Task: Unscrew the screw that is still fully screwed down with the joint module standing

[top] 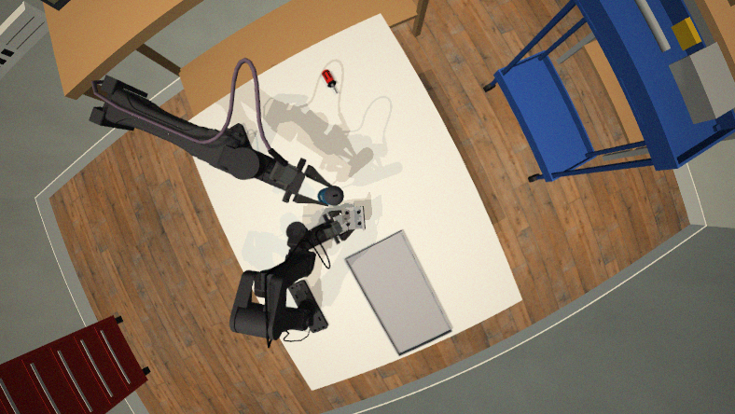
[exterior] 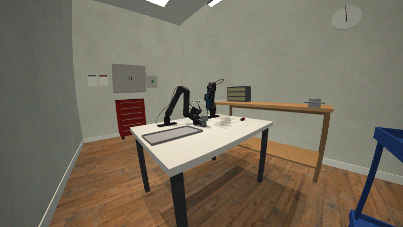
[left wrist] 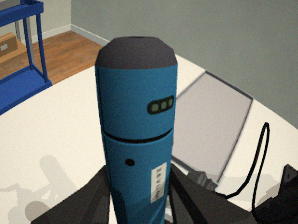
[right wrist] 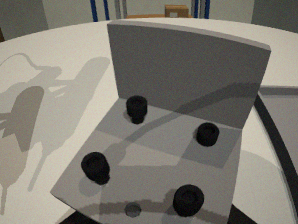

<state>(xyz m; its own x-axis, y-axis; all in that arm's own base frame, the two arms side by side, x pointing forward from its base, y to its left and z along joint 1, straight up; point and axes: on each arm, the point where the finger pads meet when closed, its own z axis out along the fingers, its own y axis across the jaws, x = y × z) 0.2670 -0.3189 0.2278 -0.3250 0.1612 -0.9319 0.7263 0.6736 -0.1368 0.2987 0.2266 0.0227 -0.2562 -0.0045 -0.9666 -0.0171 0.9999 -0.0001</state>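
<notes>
Right now the grey bracket is 50 mm above my right hand. The rest, counted from my right hand: flat grey tray 40 mm ahead, 320 mm to the right, 20 mm below; then red-handled screwdriver 110 mm ahead, 470 mm to the left, 10 mm below.
</notes>
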